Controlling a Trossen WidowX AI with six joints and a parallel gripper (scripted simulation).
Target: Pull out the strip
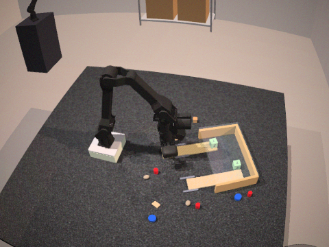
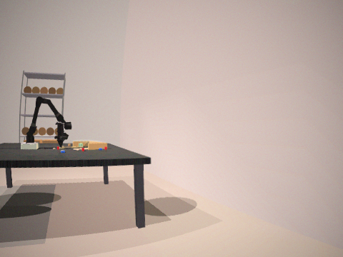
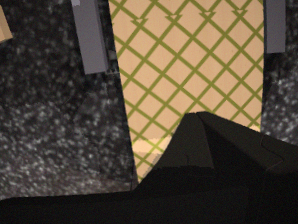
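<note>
My gripper tip is 90 mm short of the cross-hatched strip and 40 mm to the right of it.
</note>
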